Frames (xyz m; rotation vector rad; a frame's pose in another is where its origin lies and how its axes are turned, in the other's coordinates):
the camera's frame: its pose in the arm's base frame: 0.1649 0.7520 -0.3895 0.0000 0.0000 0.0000
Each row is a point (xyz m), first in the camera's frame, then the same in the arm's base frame.
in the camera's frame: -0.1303 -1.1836 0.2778
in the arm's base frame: 0.0346 -0.4316 -0.1117
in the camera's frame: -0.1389 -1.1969 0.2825
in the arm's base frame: 0.0260 -0.4449 -0.1070
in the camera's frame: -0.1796 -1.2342 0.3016
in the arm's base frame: -0.0147 -0.4822 -0.0879
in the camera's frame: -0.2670 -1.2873 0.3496
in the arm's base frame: -0.1021 -0.5353 -0.0399
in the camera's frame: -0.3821 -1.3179 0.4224
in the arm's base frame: -0.2172 -0.5659 0.0329
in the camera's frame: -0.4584 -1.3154 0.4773
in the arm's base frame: -0.2935 -0.5634 0.0878
